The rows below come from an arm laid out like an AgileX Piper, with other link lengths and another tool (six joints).
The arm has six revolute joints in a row. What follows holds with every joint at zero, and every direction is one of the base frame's.
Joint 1 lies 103.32 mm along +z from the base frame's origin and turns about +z.
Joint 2 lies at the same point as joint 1 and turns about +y.
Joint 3 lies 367.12 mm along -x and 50.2 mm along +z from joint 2 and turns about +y.
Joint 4 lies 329.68 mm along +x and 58.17 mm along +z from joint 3 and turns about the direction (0.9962, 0, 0.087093).
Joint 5 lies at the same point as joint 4 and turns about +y.
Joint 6 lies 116.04 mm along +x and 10.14 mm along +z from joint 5 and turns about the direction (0.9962, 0, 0.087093).
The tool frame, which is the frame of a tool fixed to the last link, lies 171.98 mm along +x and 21 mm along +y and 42.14 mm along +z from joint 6; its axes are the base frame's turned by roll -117.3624, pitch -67.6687 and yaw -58.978 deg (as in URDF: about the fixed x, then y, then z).
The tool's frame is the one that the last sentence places.
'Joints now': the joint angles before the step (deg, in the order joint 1, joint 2, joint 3, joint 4, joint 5, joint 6). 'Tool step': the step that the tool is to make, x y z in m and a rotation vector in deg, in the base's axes. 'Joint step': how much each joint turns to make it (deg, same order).
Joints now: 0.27, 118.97, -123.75, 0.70, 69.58, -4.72
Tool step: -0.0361, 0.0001, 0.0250, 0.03, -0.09, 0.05
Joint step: 0.00, -6.71, 6.57, 0.05, 0.06, -0.05
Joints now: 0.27, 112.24, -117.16, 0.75, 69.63, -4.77
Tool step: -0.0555, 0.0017, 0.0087, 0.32, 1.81, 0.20
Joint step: 0.00, -8.66, 10.51, 0.41, -0.04, -0.16
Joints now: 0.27, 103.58, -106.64, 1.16, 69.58, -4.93
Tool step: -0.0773, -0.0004, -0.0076, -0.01, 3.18, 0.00
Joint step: -0.01, -10.83, 14.02, 0.01, -0.01, -0.01
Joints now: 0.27, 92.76, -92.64, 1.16, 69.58, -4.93
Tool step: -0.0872, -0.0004, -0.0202, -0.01, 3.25, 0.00
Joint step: 0.00, -11.71, 14.90, 0.01, 0.06, 0.00
